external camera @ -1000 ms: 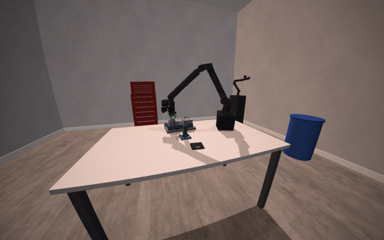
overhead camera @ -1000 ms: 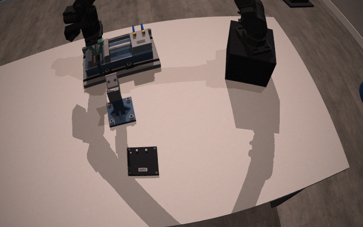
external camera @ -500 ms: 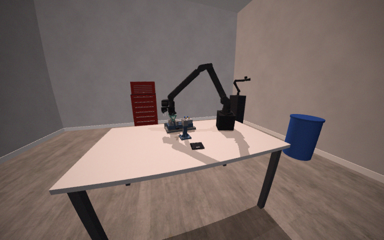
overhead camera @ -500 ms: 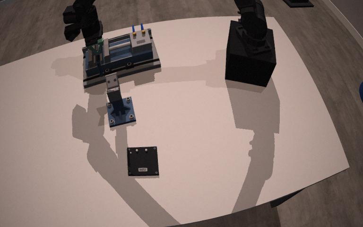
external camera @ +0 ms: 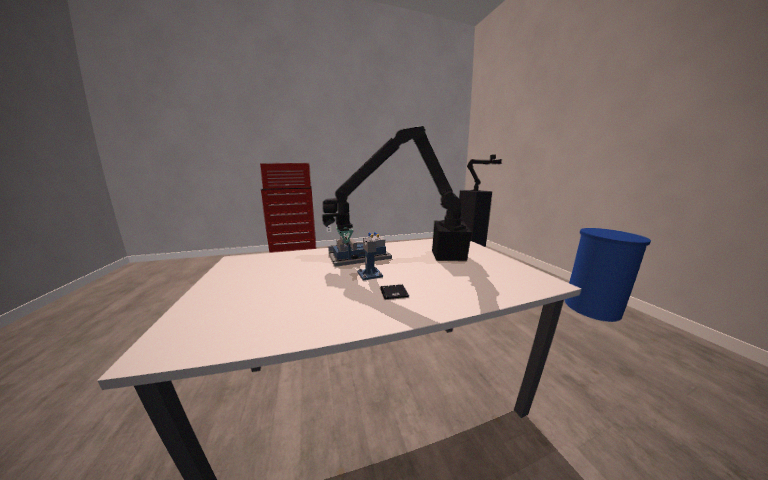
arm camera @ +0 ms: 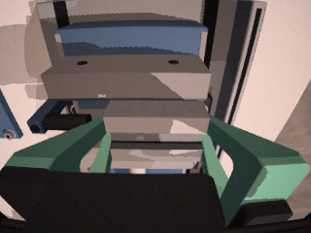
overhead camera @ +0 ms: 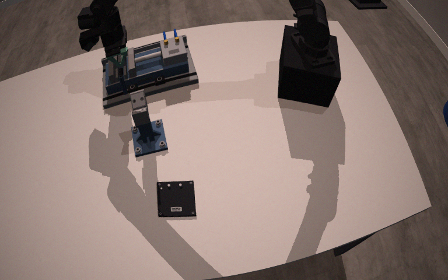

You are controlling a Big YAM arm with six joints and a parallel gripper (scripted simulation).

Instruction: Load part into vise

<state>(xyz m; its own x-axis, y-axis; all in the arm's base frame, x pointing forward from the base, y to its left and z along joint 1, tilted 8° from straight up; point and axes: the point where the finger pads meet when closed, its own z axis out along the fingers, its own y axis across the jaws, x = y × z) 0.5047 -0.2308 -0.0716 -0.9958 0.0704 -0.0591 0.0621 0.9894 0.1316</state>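
Now: the part 10 mm above my hand. Round my hand: fixed jaw 30 mm ahead, 20 mm to the left, 20 mm below; then moving jaw 30 mm behind, 20 mm to the left, 20 mm below; then dark short rod 70 mm to the left.
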